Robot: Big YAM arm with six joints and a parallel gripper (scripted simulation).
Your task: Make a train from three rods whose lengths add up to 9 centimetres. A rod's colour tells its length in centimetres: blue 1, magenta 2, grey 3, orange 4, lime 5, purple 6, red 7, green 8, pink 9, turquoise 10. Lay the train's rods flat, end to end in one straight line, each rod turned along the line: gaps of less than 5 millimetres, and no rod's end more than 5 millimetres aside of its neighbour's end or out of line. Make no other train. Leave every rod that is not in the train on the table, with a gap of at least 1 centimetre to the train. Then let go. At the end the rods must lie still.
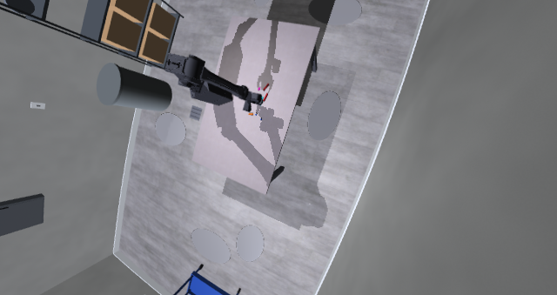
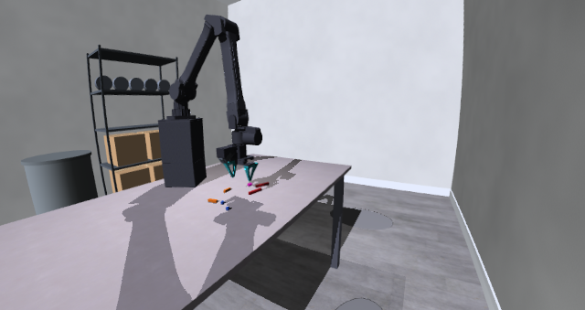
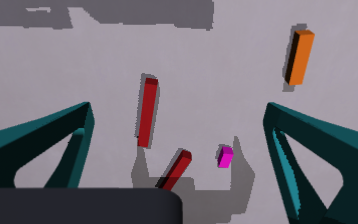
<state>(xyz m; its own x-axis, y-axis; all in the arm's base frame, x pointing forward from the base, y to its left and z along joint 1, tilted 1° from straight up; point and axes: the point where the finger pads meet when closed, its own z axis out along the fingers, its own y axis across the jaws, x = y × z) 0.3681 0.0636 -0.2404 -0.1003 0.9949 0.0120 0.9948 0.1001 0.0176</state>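
Right now the magenta rod is 60 mm behind my hand, 100 mm to the left of it and 80 mm below it.
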